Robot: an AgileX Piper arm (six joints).
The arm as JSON. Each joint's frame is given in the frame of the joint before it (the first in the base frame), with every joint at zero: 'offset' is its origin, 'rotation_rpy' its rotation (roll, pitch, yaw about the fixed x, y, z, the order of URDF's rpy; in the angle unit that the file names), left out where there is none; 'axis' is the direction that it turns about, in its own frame. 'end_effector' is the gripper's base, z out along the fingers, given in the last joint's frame.
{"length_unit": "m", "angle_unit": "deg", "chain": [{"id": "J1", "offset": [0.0, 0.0, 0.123], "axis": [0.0, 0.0, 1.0]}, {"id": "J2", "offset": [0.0, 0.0, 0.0], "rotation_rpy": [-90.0, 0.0, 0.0], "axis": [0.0, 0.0, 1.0]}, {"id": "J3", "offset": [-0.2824, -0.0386, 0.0], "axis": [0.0, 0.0, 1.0]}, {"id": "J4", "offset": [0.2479, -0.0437, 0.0], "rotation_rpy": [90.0, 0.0, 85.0], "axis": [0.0, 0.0, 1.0]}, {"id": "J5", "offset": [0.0, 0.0, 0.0], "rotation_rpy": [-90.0, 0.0, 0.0], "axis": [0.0, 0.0, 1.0]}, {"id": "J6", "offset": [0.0, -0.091, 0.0], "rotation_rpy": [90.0, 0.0, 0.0], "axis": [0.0, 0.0, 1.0]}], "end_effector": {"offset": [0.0, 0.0, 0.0]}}
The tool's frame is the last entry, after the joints.
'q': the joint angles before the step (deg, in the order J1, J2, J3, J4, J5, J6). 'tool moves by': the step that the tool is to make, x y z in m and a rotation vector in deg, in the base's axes. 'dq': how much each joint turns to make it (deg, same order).
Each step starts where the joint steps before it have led.
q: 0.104, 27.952, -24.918, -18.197, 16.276, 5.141
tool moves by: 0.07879, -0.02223, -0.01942, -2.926, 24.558, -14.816
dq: -0.001, 27.332, -10.383, -22.669, 14.353, 23.191
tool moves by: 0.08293, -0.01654, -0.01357, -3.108, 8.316, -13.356
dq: 0.000, 23.085, -14.267, -12.081, 9.721, 16.609
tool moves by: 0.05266, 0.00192, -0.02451, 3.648, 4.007, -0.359
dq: -0.402, 12.758, -8.970, 4.704, -1.105, -1.877
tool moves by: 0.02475, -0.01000, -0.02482, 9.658, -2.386, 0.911
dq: -4.270, 5.916, -2.304, 10.421, -10.424, -5.335
